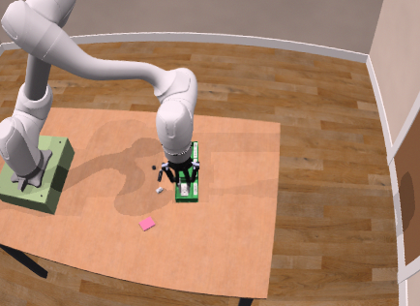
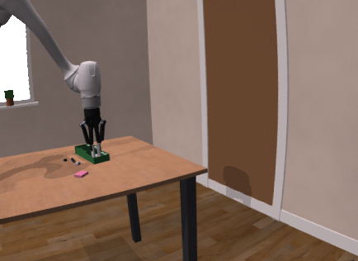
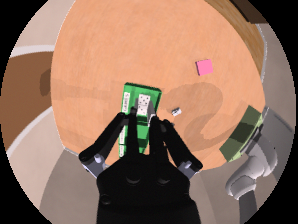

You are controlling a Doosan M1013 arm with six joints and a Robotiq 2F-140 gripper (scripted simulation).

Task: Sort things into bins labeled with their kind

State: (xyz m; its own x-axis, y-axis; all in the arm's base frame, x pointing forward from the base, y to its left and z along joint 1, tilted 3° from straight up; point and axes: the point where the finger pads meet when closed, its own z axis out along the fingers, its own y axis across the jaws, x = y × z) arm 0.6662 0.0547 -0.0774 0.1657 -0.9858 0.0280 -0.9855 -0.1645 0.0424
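My gripper is now 100 mm past the small white piece, 10 mm to the left of it and 40 mm above it. From my hand the other things lie so: white thing: 30 mm below; black bar: 110 mm behind, 60 mm to the left, 50 mm below; small dark piece: 140 mm behind, 90 mm to the left, 50 mm below.
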